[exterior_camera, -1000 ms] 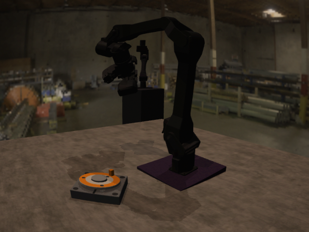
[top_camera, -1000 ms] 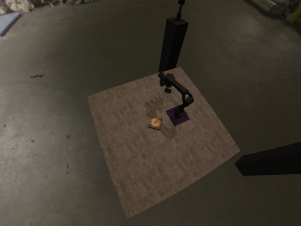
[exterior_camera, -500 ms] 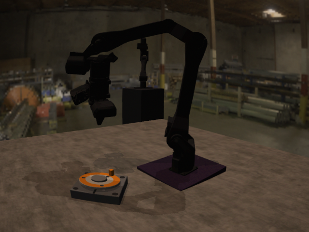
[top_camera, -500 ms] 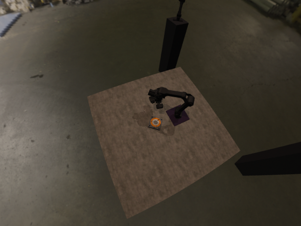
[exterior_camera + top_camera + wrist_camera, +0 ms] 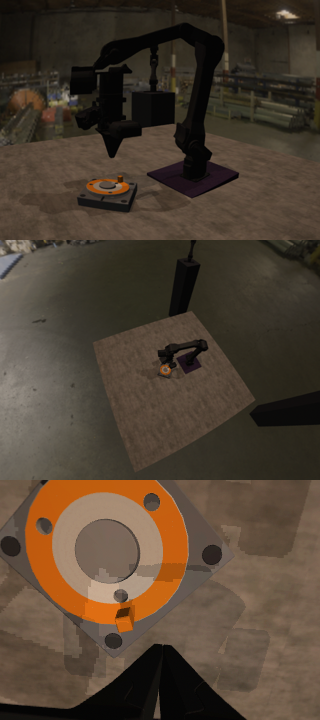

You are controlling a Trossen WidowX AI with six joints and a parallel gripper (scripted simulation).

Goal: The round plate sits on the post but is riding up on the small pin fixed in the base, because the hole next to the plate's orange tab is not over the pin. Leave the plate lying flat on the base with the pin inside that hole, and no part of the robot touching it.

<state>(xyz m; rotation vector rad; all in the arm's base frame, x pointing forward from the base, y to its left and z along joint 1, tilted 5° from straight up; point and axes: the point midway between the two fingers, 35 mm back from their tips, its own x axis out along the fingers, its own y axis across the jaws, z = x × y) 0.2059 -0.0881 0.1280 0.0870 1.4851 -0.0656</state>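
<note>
Right now the square base is 70 mm below my gripper tip, 40 mm to the left of it and 40 mm ahead of it.
</note>
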